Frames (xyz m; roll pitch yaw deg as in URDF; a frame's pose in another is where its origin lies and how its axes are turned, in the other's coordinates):
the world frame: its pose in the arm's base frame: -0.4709 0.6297 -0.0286 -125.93 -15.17 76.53
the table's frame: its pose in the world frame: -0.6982 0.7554 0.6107 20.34 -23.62 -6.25
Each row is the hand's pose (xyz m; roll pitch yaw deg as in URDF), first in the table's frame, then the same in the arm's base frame.
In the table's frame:
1: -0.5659 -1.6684 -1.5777 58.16 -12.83 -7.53
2: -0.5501 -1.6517 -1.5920 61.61 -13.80 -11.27
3: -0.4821 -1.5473 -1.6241 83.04 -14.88 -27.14
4: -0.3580 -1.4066 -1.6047 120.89 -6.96 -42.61
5: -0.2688 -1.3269 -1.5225 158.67 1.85 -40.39
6: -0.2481 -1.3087 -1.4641 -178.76 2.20 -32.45
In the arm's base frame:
1: 0.3669 -0.3712 0.9156 -55.24 -7.25 113.92
2: 0.3833 -0.3517 0.9066 -53.01 -10.18 116.32
3: 0.4378 -0.2665 0.8270 -38.00 -23.30 124.78
4: 0.4480 -0.1272 0.7003 -4.16 -40.33 126.77
5: 0.3847 -0.0380 0.6048 41.48 -43.00 115.13
6: 0.3335 -0.0219 0.5690 66.87 -36.00 110.25

